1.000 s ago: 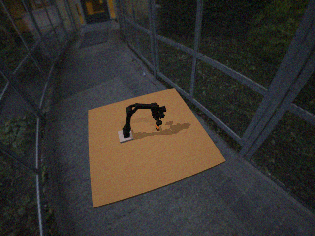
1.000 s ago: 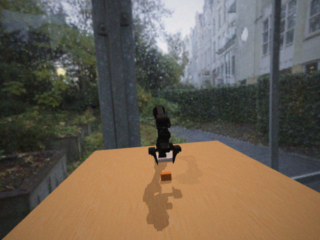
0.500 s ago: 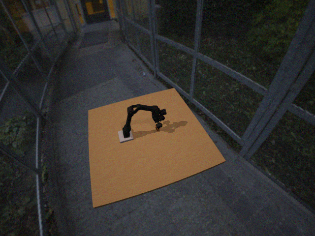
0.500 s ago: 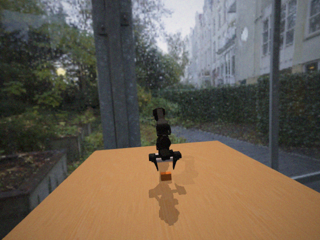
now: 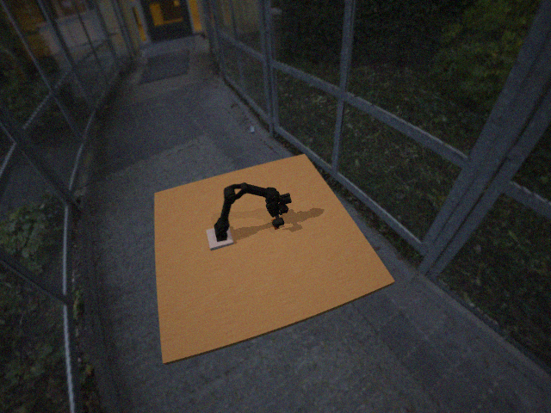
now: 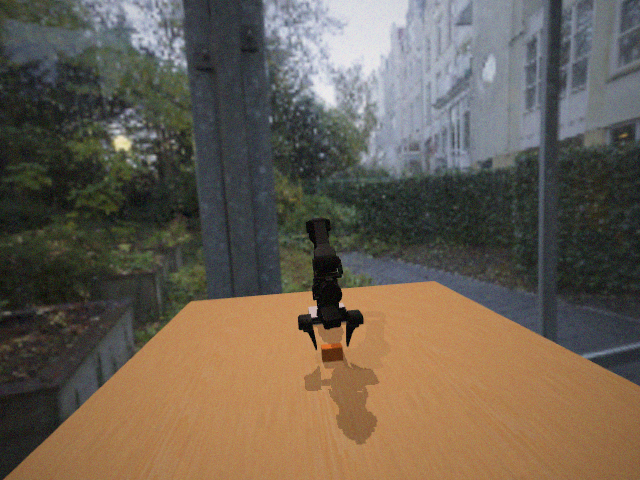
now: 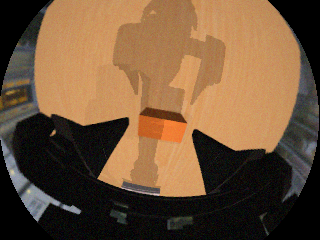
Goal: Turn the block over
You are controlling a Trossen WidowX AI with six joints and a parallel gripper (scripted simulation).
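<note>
The orange block lies 1 cm below my gripper tip and 1 cm behind it.
</note>
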